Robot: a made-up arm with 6 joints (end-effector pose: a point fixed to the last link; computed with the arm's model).
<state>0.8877 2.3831 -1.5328 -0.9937 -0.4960 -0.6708</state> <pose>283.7 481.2 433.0 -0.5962 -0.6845 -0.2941 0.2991</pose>
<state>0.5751 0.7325 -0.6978 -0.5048 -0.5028 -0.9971</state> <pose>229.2 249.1 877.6 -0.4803 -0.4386 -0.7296 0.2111</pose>
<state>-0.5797 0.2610 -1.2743 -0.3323 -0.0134 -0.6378</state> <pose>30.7 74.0 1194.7 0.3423 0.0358 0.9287 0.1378</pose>
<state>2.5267 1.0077 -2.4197 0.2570 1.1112 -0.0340</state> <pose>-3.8 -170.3 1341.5 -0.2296 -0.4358 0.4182 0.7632</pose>
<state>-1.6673 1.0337 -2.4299 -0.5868 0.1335 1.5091</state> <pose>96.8 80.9 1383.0 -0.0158 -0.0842 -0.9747 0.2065</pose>
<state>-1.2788 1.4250 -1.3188 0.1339 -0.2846 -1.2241</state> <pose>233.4 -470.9 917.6 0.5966 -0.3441 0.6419 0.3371</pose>
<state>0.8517 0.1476 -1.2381 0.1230 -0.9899 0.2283</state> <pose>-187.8 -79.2 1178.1 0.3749 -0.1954 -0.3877 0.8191</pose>
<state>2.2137 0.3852 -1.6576 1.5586 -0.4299 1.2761</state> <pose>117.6 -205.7 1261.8 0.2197 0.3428 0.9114 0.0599</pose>
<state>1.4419 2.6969 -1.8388 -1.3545 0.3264 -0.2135</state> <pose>42.9 567.9 340.1 -0.6348 -0.7439 -0.2005 0.0585</pose>
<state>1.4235 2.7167 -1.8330 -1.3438 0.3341 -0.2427</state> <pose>52.8 558.6 326.1 -0.6385 -0.7446 -0.1899 0.0413</pose>
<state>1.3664 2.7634 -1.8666 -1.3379 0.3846 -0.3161</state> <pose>89.2 550.7 311.1 0.6485 0.7376 0.1882 0.0067</pose>
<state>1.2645 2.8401 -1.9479 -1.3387 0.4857 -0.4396</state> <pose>155.7 539.2 296.6 0.6639 0.7181 0.1877 0.0909</pose>
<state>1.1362 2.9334 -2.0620 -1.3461 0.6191 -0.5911</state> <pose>238.3 516.5 285.7 0.6798 0.6852 0.1735 0.1957</pose>
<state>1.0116 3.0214 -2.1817 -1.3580 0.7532 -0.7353</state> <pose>315.5 484.5 281.3 0.6918 0.6441 0.1432 0.2932</pose>
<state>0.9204 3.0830 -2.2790 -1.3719 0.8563 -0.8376</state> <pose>370.4 456.2 284.5 0.6992 0.6067 0.1141 0.3605</pose>
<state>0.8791 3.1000 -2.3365 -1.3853 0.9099 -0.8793</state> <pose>399.4 446.8 298.7 0.7046 0.5821 0.1092 0.3908</pose>
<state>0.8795 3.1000 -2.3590 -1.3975 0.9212 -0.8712</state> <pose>404.5 451.6 308.4 0.7068 0.5744 0.1215 0.3946</pose>
